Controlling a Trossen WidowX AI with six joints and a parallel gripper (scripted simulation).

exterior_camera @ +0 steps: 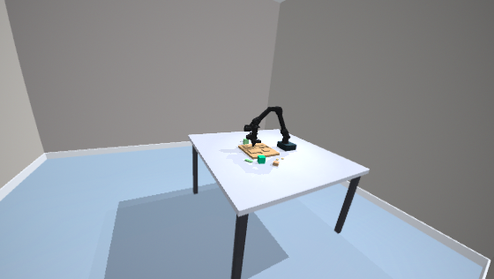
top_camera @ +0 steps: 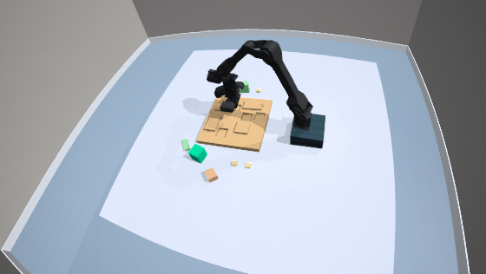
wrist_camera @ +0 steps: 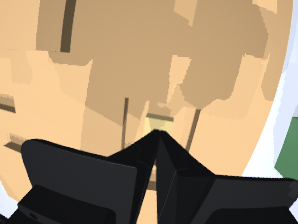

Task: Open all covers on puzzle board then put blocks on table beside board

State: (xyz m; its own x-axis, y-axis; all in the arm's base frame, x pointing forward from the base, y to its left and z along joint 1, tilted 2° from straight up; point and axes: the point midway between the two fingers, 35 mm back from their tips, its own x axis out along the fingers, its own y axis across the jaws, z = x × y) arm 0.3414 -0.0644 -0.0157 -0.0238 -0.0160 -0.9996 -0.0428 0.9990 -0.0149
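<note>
My gripper tip is 50 mm to the right of the tan puzzle board and 20 mm past it. The rest, counted from my gripper tip: tan cube: 370 mm to the left, 20 mm behind; then light green bar: 250 mm to the left, 170 mm ahead, 10 mm below; then green cube: 290 mm to the left, 70 mm ahead, 10 mm above.
</note>
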